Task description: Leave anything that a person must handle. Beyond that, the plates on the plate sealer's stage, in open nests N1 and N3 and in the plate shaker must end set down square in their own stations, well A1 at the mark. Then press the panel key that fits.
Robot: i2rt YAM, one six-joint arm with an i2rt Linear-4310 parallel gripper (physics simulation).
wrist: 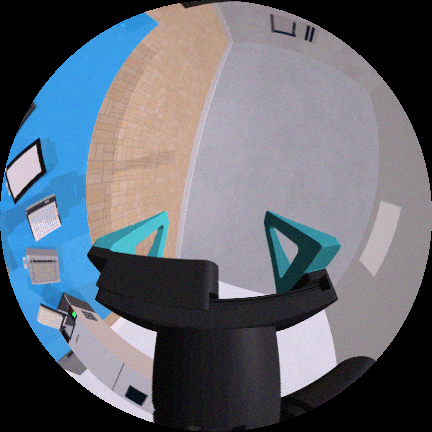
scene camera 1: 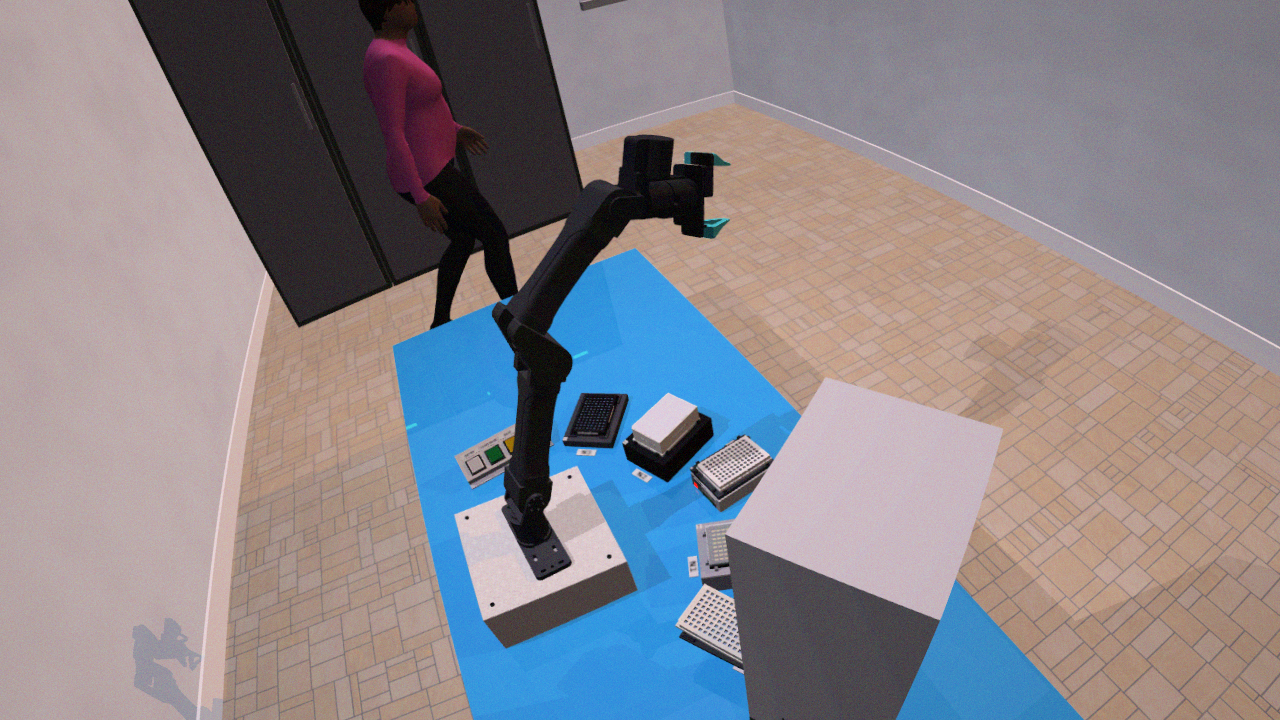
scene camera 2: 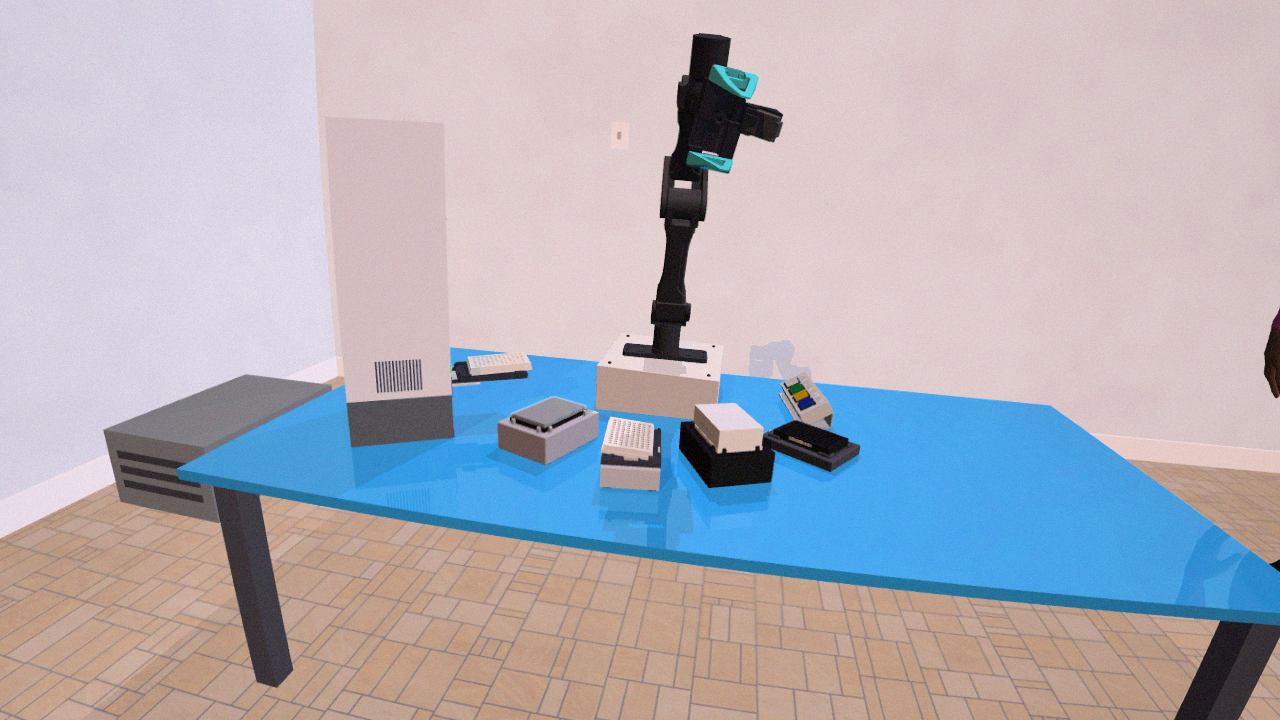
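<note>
My gripper [scene camera 1: 726,191] [scene camera 2: 722,122] [wrist: 215,216] is open and empty, high above the table. A white welled plate [scene camera 1: 711,617] [scene camera 2: 496,362] [wrist: 50,316] lies on a dark stage beside the tall cabinet. A plate [scene camera 1: 718,543] [scene camera 2: 548,411] [wrist: 44,267] sits in a grey device. A white welled plate [scene camera 1: 733,461] [scene camera 2: 629,437] [wrist: 44,220] sits on a light device. A plain white block [scene camera 1: 665,422] [scene camera 2: 727,425] [wrist: 25,171] tops a black box. A black plate [scene camera 1: 597,416] [scene camera 2: 810,437] lies in a dark nest. Labels and A1 marks are too small to read.
The tall cabinet [scene camera 1: 863,492] [scene camera 2: 389,259] hides part of the stations in scene camera 1. The key panel [scene camera 1: 474,465] [scene camera 2: 805,398] shows white, green, yellow and blue keys. A person [scene camera 1: 411,116] in pink stands beyond the table's far end. A grey cabinet [scene camera 2: 214,411] stands beside the table.
</note>
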